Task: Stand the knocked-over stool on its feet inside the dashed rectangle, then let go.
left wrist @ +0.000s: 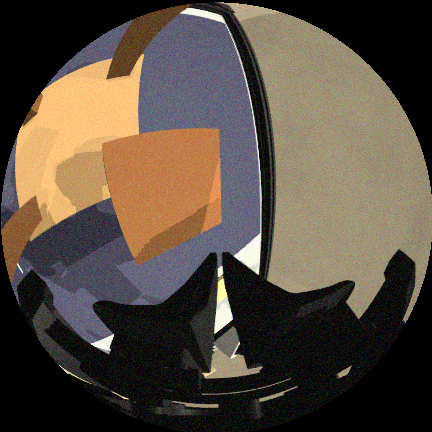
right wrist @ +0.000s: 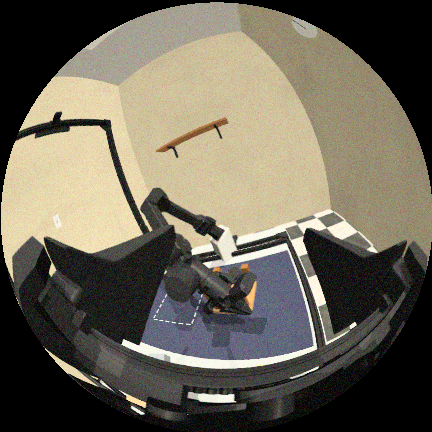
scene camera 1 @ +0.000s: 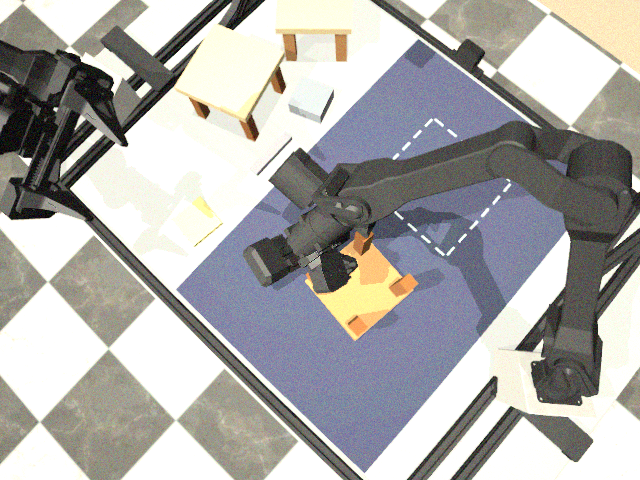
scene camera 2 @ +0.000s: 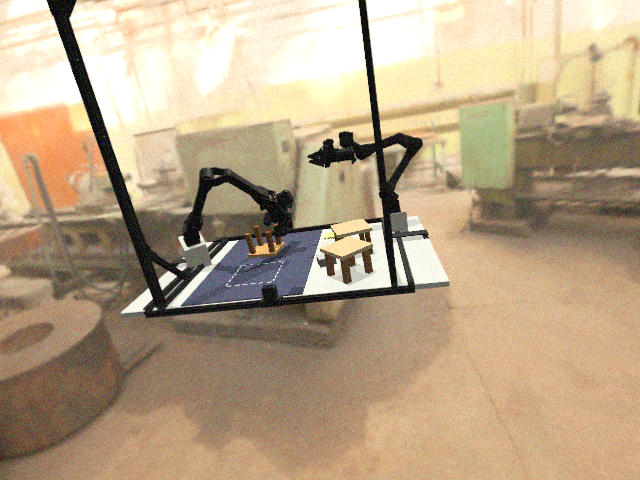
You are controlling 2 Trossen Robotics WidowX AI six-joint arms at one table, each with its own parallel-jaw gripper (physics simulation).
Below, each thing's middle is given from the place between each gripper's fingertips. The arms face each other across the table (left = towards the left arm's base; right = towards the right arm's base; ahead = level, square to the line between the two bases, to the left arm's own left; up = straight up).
Now: the orange stool (scene camera 1: 376, 287) 100 mm behind my right hand, 270 mm to the left of it and 330 mm below it.
The orange stool is 13 cm to the left of my left hand, 5 cm behind it and 2 cm below it.
